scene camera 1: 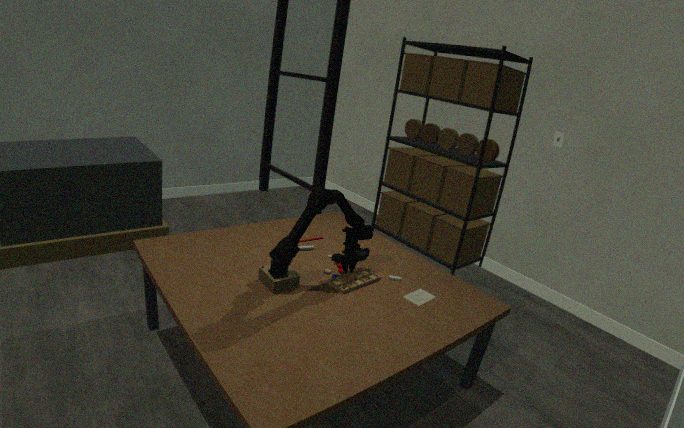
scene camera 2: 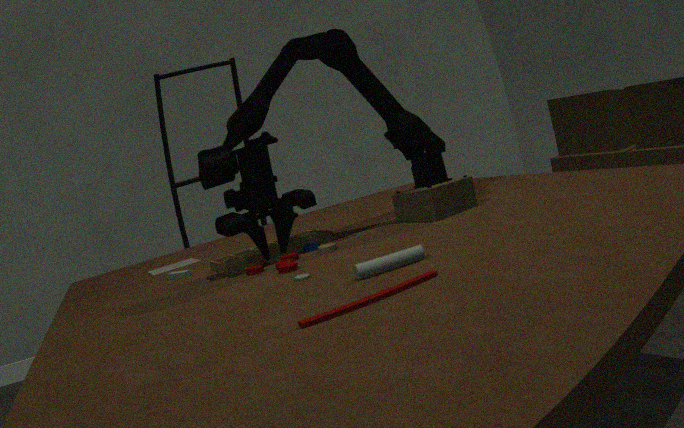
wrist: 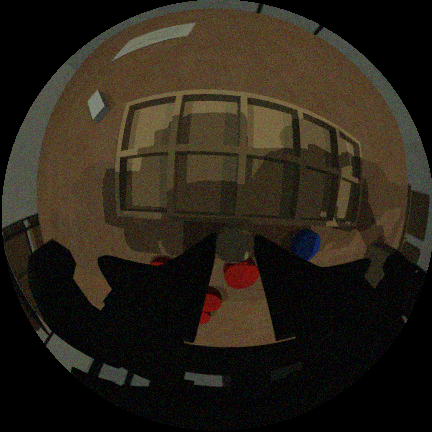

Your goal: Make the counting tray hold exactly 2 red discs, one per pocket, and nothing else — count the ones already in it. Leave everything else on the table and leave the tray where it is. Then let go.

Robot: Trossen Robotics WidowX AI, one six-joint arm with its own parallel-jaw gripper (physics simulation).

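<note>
The wooden counting tray (scene camera 1: 360, 285) (scene camera 2: 226, 266) (wrist: 118, 185) lies flat; its pockets show no discs in the wrist view. My gripper (scene camera 1: 348, 272) (scene camera 2: 275, 254) (wrist: 234, 238) is low beside the tray's long side, its fingertips against both sides of a shaded beige disc (wrist: 234, 245), shut on it. A red disc (wrist: 241, 275) lies just beyond that disc, away from the tray. More red discs (wrist: 212, 301) (wrist: 203, 317) (wrist: 160, 261) are partly hidden by the left finger. A blue disc (scene camera 2: 311, 246) (wrist: 306, 244) lies beside the right finger.
Another beige disc (scene camera 1: 327, 271) (scene camera 2: 327, 247) lies near the blue one. A white block (scene camera 1: 394, 278) (scene camera 2: 179, 274) (wrist: 96, 105) and paper (scene camera 1: 419, 296) (wrist: 155, 41) lie past the tray's end. A white cylinder (scene camera 2: 388, 262), red stick (scene camera 2: 368, 299) and small white disc (scene camera 2: 301, 277) also lie there.
</note>
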